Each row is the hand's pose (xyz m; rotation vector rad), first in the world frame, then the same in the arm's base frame.
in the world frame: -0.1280 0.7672 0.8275 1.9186 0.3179 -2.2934
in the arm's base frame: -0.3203 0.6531 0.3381 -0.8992 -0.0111 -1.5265
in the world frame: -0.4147 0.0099 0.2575 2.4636 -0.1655 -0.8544
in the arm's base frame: 0.5340 0.2015 0.5544 -0.0819 0.9409 -1.1852
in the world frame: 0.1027 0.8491 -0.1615 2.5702 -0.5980 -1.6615
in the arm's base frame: -0.3867 -0.3456 0.5287 -0.0383 0.1577 -1.2860
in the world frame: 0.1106 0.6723 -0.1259 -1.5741 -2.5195 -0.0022
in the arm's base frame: -0.2250 -0.3231 0.4517 0.5262 -1.1808 2.1400
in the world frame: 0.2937 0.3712 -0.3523 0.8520 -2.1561 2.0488
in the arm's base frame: 0.0214 -0.6143 0.2787 2.2320 0.7230 1.0128
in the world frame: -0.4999 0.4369 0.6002 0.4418 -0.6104 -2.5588
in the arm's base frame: 0.1280 0.5688 0.6397 -1.2651 -0.6694 -0.3545
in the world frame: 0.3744 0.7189 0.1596 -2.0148 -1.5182 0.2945
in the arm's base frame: -0.3760 -0.1562 0.1313 -0.0994 -0.8647 2.9564
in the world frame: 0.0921 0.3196 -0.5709 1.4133 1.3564 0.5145
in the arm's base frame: 0.1520 -0.7429 0.5185 0.6751 -2.8175 1.1133
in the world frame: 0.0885 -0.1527 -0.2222 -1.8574 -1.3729 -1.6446
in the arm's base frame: 0.5703 -0.4388 0.2406 -1.1112 -1.6912 1.4997
